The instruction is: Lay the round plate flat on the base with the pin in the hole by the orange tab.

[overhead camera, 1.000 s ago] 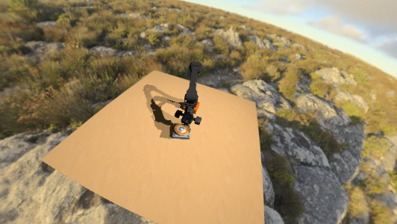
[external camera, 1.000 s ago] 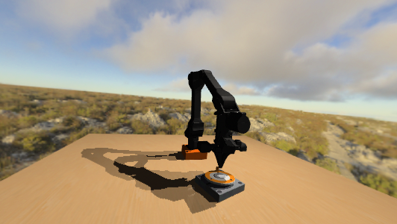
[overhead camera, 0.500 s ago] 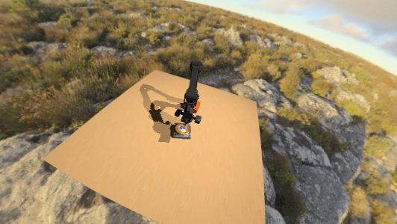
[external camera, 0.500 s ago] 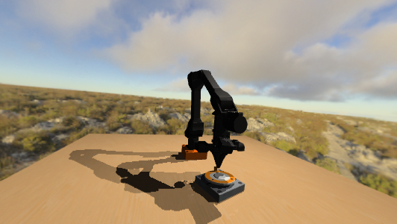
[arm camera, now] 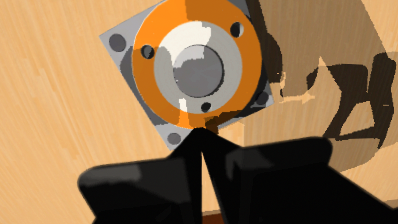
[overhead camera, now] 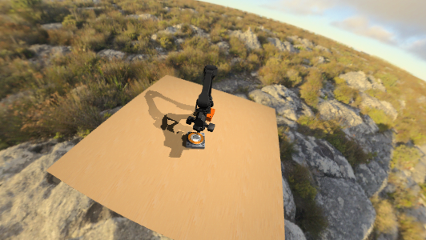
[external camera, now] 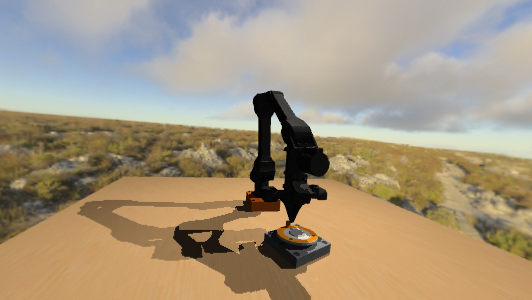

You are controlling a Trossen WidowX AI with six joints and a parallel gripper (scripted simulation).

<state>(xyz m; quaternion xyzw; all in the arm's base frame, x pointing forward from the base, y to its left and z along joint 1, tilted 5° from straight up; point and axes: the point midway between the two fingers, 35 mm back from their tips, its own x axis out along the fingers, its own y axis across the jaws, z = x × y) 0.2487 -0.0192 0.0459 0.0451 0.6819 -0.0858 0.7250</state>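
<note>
The square grey base lies 50 mm ahead of my gripper tip, 10 mm to the right of it and 20 mm below it.
</note>
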